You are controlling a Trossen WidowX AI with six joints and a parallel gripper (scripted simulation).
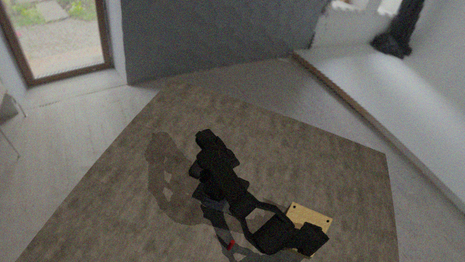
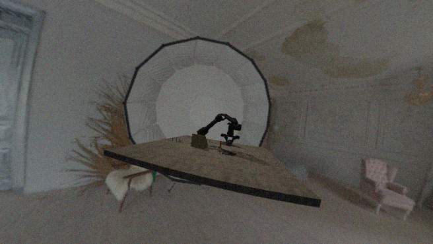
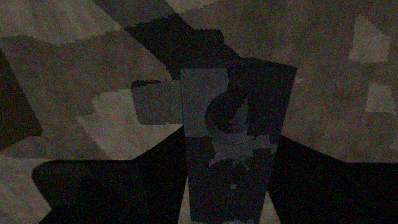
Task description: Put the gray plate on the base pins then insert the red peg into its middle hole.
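The red peg is 14 cm to the left of my gripper tip, 12 cm behind it and 4 cm below it. Also, from my gripper tip: gray plate (3 cm above).
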